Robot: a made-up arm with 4 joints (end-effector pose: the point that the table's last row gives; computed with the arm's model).
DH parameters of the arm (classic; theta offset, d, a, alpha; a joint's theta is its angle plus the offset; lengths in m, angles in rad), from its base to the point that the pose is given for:
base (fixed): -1.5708 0.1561 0 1.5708
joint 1: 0 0.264 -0.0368 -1.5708
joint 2: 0.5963 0 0.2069 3.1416
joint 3: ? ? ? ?
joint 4: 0 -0.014 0.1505 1.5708
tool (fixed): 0 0.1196 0 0
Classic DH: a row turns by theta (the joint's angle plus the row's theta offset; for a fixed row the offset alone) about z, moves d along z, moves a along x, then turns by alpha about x.
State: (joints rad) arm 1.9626 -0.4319 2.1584 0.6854
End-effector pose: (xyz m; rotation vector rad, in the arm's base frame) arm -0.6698 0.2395 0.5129 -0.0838 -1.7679 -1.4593
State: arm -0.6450 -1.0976 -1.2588 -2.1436
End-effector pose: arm -0.2297 -0.1994 0.1931 0.5445 -2.1016 -0.6009
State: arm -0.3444 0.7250 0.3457 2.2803
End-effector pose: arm 0.2278 0.1169 0.0872 -0.2454 2.1568 0.5741
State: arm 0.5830 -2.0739 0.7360 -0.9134
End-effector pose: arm -0.7701 0.0949 0.4290 -1.4272 -1.0075 -2.5703
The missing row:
joint 3: -0.9745 -0.0878 0.3153 1.5708
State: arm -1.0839 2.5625 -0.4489 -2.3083
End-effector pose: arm -0.3903 0.0232 0.4537 -1.9682 0.6416 -0.7802
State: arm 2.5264 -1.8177 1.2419 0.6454
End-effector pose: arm -0.9653 0.1039 0.1159 0.1553 -2.3706 -0.7890
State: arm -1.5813 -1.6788 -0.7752 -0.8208
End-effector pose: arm -0.2533 -0.2760 -0.1753 1.0317 0.0713 -1.1937
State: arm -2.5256 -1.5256 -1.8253 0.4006
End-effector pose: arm 0.0526 -0.1191 0.0698 2.4010 -0.2095 0.6087
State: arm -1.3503 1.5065 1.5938 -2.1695
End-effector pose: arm 0.0443 -0.1158 0.3013 0.6653 -1.7214 -1.4447
